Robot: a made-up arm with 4 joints. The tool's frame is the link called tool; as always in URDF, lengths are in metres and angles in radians. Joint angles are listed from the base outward. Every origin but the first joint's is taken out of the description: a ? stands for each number. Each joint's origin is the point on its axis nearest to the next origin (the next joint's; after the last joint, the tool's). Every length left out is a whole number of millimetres.
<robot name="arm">
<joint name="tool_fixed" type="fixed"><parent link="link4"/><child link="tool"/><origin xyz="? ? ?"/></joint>
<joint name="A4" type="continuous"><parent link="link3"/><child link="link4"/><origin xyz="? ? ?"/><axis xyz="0 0 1"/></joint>
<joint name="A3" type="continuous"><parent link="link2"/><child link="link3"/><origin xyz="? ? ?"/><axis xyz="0 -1 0"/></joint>
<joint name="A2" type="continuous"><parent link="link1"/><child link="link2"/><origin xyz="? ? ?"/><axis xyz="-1 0 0"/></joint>
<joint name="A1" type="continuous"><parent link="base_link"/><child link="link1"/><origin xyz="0 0.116 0.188"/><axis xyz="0 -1 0"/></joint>
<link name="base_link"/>
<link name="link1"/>
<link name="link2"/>
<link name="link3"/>
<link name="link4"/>
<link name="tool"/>
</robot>
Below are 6 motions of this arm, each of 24 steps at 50 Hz.
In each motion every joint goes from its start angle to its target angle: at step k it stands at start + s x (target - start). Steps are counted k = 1, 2, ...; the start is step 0. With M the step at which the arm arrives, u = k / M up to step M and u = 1 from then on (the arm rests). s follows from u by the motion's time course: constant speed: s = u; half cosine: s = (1 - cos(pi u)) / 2; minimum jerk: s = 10 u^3 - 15 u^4 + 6 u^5.
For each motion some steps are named. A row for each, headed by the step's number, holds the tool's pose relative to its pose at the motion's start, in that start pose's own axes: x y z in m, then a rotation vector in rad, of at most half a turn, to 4 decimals.
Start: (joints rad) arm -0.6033 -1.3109 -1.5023 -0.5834
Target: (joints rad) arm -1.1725 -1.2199 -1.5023 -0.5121
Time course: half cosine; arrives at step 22
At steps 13, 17, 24:
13: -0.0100 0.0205 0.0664 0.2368 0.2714 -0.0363
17: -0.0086 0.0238 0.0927 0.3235 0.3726 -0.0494
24: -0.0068 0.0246 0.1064 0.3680 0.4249 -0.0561

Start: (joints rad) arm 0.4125 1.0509 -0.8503 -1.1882
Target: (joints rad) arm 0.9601 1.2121 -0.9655 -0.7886
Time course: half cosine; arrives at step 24
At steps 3, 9, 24:
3: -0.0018 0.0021 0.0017 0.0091 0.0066 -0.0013
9: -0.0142 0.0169 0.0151 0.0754 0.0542 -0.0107
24: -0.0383 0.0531 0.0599 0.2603 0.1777 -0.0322

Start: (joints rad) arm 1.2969 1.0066 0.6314 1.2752
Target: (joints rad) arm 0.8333 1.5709 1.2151 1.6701
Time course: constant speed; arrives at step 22
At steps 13, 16, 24:
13: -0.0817 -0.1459 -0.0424 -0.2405 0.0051 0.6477
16: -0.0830 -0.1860 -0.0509 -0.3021 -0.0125 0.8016
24: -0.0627 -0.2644 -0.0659 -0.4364 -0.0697 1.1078

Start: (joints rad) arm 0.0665 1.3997 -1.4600 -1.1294
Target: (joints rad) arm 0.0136 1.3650 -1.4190 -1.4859
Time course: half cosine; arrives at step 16
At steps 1, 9, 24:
1: 0.0003 0.0004 -0.0001 0.0001 -0.0005 -0.0030
9: 0.0195 0.0223 -0.0077 0.0085 -0.0330 -0.1886
24: 0.0350 0.0357 -0.0119 0.0179 -0.0537 -0.3152

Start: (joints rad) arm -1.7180 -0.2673 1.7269 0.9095
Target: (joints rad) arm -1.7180 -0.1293 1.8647 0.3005
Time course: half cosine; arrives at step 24
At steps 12, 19, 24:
12: 0.0126 0.0094 -0.0221 -0.0379 -0.0592 -0.2366
19: 0.0289 0.0130 -0.0386 -0.0522 -0.1159 -0.4245
24: 0.0340 0.0133 -0.0426 -0.0534 -0.1318 -0.4734

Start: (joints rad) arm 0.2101 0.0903 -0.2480 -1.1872
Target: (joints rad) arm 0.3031 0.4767 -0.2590 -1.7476
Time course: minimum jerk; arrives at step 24
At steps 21, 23, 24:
21: 0.1332 0.0517 -0.0296 0.0391 -0.3744 -0.6649
23: 0.1356 0.0520 -0.0295 0.0413 -0.3802 -0.6754
24: 0.1357 0.0521 -0.0295 0.0414 -0.3804 -0.6758

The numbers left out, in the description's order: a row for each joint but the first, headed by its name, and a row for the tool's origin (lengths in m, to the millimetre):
tool: -0.122 0.064 0
A4: -0.187 0 -0.143
A3: 0 0.015 -0.072
A2: 0.083 0 -0.008

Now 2 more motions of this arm.
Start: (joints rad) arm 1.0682 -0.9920 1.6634 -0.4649
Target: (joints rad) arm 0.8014 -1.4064 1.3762 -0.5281
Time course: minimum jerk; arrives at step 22
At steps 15, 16, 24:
15: -0.0173 0.0786 0.0575 -0.3195 0.1895 -0.3920
16: -0.0165 0.0856 0.0597 -0.3402 0.2007 -0.4221
24: -0.0137 0.1011 0.0636 -0.3841 0.2242 -0.4887

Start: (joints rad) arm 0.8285 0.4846 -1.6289 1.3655
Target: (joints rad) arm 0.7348 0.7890 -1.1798 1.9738
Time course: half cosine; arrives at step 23
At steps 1, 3, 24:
1: 0.0001 -0.0004 -0.0005 -0.0017 -0.0002 0.0014
3: 0.0012 -0.0039 -0.0043 -0.0151 -0.0017 0.0125
24: 0.0099 -0.1141 -0.0627 -0.3577 0.1422 0.3085

